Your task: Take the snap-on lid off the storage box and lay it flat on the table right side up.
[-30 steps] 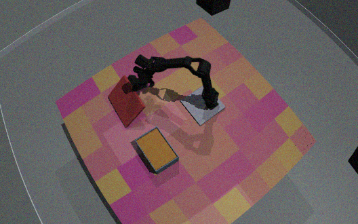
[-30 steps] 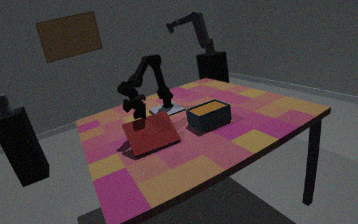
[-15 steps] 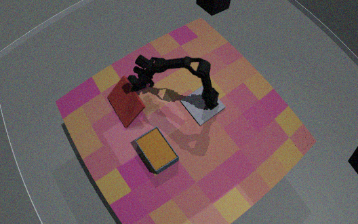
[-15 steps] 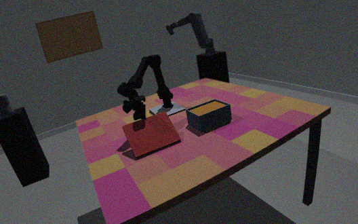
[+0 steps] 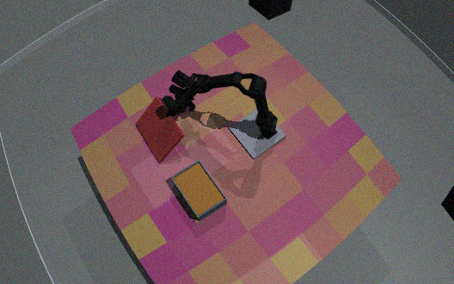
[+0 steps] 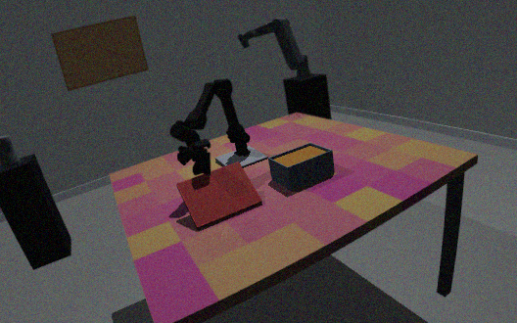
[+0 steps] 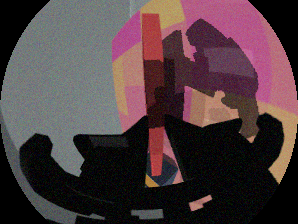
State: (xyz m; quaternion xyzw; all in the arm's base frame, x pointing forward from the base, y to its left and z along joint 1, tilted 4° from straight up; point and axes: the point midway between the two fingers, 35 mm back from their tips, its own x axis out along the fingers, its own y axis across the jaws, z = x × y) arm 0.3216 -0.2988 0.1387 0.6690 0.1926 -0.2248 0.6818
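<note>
Right now the red lid is 7 cm ahead of my gripper tip and 5 cm below it. The rest, counted from my gripper tip: dark blue storage box: 8 cm ahead, 35 cm to the left, 6 cm below.
</note>
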